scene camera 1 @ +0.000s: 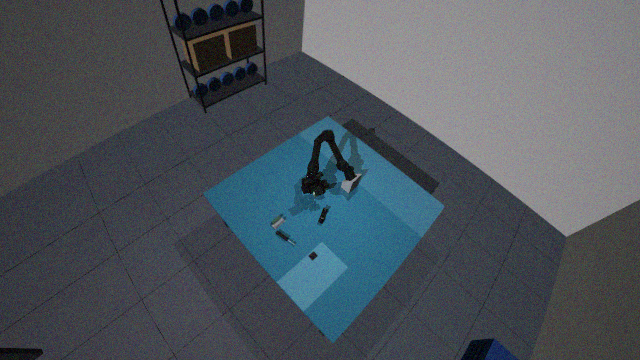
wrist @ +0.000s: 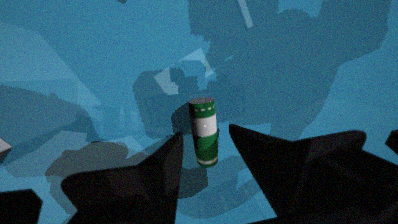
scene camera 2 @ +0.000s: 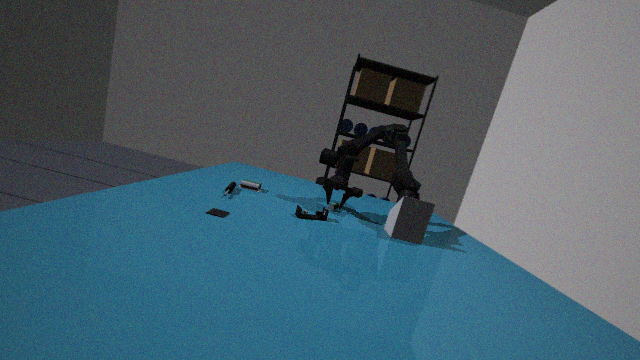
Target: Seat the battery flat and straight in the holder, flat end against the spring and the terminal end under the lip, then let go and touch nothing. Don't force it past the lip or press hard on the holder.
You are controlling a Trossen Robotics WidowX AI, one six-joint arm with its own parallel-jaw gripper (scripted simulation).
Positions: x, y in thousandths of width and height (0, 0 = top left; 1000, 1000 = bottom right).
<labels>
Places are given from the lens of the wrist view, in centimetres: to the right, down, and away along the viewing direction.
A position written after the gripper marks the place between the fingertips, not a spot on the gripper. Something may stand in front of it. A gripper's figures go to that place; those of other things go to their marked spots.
gripper (wrist: 516, 587): 1, 2, 11
battery (wrist: 509, 502): 0, 0, 9
</labels>
